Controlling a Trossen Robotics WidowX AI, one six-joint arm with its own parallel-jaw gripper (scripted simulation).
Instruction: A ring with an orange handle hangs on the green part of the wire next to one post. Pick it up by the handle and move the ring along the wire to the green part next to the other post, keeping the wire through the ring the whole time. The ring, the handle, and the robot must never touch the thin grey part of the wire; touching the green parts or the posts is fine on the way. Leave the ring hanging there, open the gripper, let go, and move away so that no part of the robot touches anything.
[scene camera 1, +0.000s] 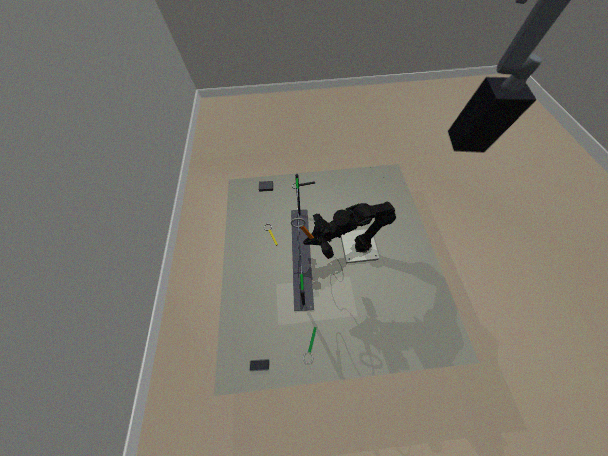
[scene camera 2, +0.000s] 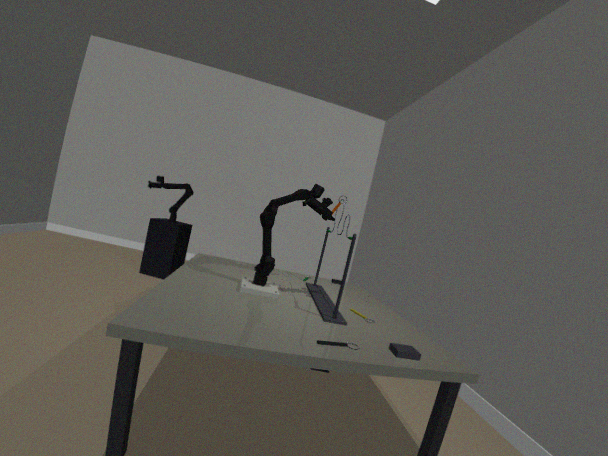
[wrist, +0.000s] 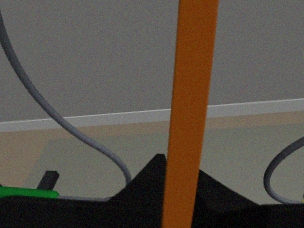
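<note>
My gripper: scene camera 1 (scene camera 1: 303, 243), wrist view (wrist: 166, 162).
</note>
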